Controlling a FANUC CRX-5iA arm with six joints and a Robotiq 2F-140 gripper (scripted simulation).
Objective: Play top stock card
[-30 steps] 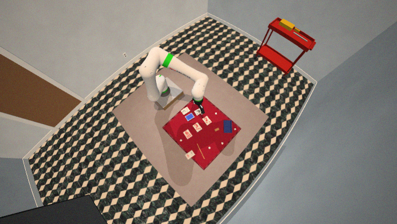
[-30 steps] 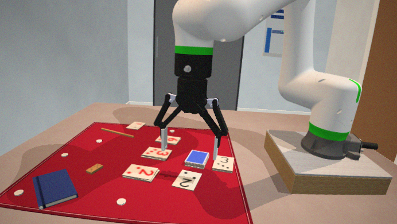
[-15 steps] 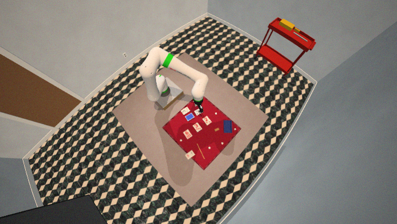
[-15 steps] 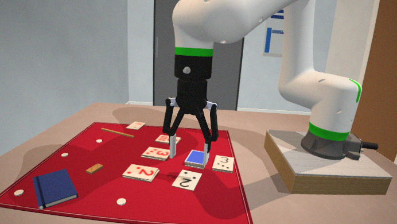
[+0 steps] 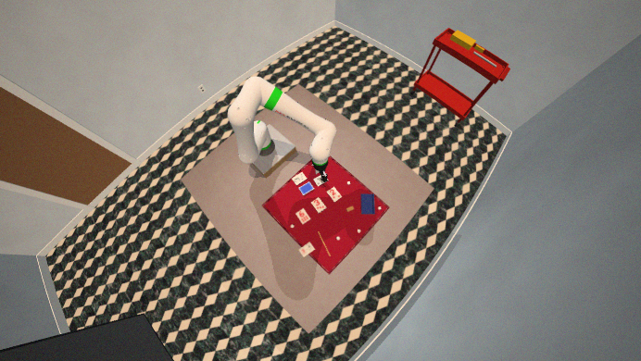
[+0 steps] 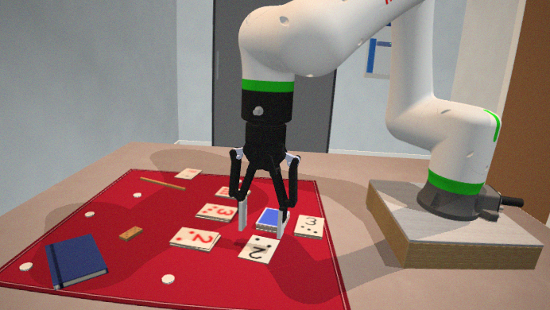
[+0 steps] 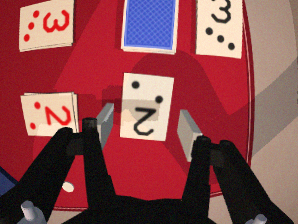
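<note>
The red card cloth is 180 mm ahead of my hand, 90 mm to the right of it and 80 mm below it. The rest, counted from my hand: blue notebook (330 mm ahead, 150 mm to the left, 60 mm below); red 2 card (140 mm ahead, 10 mm to the left, 60 mm below); wooden stick (370 mm ahead, 240 mm to the right, 70 mm below).
</note>
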